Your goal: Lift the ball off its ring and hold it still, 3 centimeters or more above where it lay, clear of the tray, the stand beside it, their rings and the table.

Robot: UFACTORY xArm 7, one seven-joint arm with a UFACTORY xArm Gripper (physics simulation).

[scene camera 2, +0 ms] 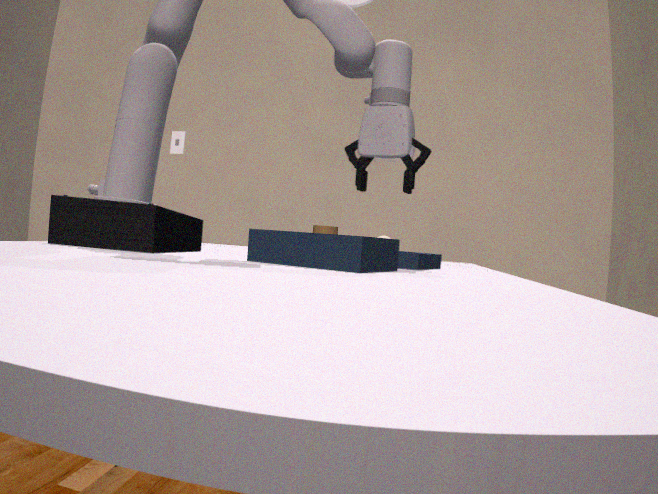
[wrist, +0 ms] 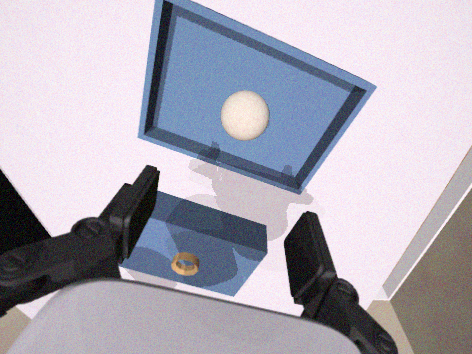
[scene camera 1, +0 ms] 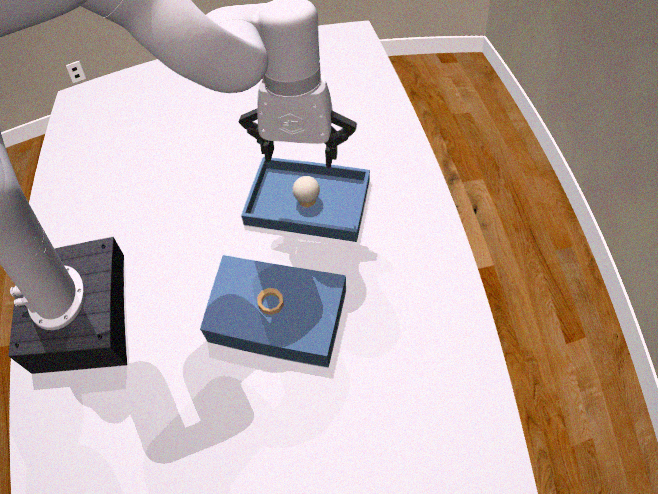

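Pixels of known places: gripper, fingertip midpoint: (scene camera 2: 383, 191) (wrist: 228, 207) (scene camera 1: 299, 157); arm's base, link origin: (scene camera 2: 125, 207) (scene camera 1: 56, 298).
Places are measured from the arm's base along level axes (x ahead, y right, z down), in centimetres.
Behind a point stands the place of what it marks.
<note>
A cream ball (scene camera 1: 306, 189) @[x 46.5, y -11.4, z 2.3 cm] (wrist: 245, 115) @[x 46.8, y -13.6, z 2.0 cm] sits on its ring (scene camera 1: 307, 204) @[x 46.4, y -10.6, z 4.7 cm] inside the blue tray (scene camera 1: 300, 228) @[x 44.3, y -6.7, z 5.9 cm] (wrist: 325, 75) @[x 54.2, y -15.3, z 7.0 cm]. In scene camera 2 a sliver of the ball (scene camera 2: 383, 237) @[x 46.5, y -11.8, z 2.2 cm] shows above the stand's edge. My gripper (scene camera 1: 298, 161) @[x 46.0, y -11.0, z -6.2 cm] (scene camera 2: 384, 190) @[x 46.0, y -11.0, z -6.2 cm] (wrist: 228, 207) @[x 46.0, y -11.0, z -6.2 cm] is open and empty, pointing down, well above the level of the tray. In the wrist view the ball lies beyond the fingertips, and its ring is hidden under it. The blue stand (scene camera 1: 231, 281) @[x 32.3, y 2.2, z 2.5 cm] (scene camera 2: 302, 249) @[x 35.0, y 13.2, z 4.9 cm] (wrist: 245, 245) @[x 45.9, y 3.9, z 2.6 cm] carries an empty orange ring (scene camera 1: 270, 300) @[x 37.5, y 6.6, z 2.5 cm] (scene camera 2: 325, 229) @[x 37.6, y 8.9, z 1.8 cm] (wrist: 185, 264) @[x 37.0, y 8.1, z 2.5 cm].
The stand is a closed block beside the tray, with a gap of white table (scene camera 1: 425, 372) @[x 56.9, y 21.7, z 7.4 cm] (scene camera 2: 318, 345) @[x 43.2, y 67.2, z 7.3 cm] between them. The arm's black base block (scene camera 1: 95, 297) @[x 8.5, y 1.3, z 0.3 cm] (scene camera 2: 100, 223) @[x 0.7, y 10.5, z 3.3 cm] stands at the left. The tray has raised walls around the ball.
</note>
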